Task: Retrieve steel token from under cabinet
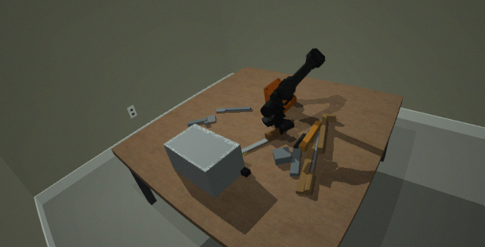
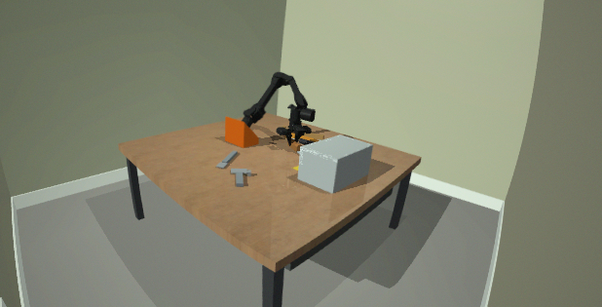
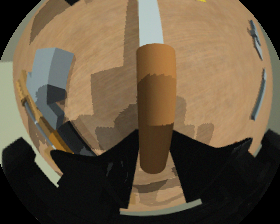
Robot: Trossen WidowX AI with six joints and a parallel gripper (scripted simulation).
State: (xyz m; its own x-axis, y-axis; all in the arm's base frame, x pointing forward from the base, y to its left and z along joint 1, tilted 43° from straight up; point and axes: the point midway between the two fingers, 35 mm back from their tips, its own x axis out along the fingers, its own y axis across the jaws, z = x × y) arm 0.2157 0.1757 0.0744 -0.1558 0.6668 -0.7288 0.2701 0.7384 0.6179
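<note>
Now: gripper tip 70 mm past the orange bar and 140 mm to the right of it. Also, from my gripper tip: grey block 130 mm ahead, 120 mm to the left; then wooden stick 110 mm ahead, 240 mm to the left, 10 mm below; then grey t-piece 150 mm ahead, 460 mm to the right, 10 mm below.
</note>
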